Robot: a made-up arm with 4 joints.
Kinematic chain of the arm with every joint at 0, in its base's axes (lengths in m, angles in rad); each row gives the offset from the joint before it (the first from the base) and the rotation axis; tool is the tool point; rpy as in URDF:
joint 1: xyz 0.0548 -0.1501 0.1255 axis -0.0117 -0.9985 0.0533
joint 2: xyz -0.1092 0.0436 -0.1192 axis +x
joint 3: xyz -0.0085 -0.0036 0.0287 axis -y
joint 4: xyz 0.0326 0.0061 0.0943 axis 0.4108 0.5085 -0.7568
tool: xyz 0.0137 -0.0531 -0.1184 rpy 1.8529 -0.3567 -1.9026
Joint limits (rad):
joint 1: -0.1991..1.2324
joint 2: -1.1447..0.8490
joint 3: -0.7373..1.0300
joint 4: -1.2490..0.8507
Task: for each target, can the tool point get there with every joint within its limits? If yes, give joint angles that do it. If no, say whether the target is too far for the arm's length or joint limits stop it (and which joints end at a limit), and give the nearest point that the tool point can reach.
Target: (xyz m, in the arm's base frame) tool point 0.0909 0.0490 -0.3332
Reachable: no: too far | nearest point 0.0697 -0.0837 -0.0660 | short by 0.299 m
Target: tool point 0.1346 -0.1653 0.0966
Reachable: yes | joints 0.9422 0.4179 -0.0211 -1.0389
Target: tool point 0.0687 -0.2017 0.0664
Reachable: yes | joints 0.6847 0.4721 0.5906 -0.6987
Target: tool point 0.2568 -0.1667 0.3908
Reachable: no: joint limits stop it (at a limit: joint 1, joint 4) | nearest point 0.1704 -0.1519 0.1279 | short by 0.277 m
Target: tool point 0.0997 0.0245 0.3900
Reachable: no: joint limits stop it (at a limit: joint 1, joint 4) | nearest point -0.0057 -0.0467 0.1937 | short by 0.234 m
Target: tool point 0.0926 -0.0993 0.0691
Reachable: yes | joints 0.1611 -0.8303 -0.1484 -1.0831
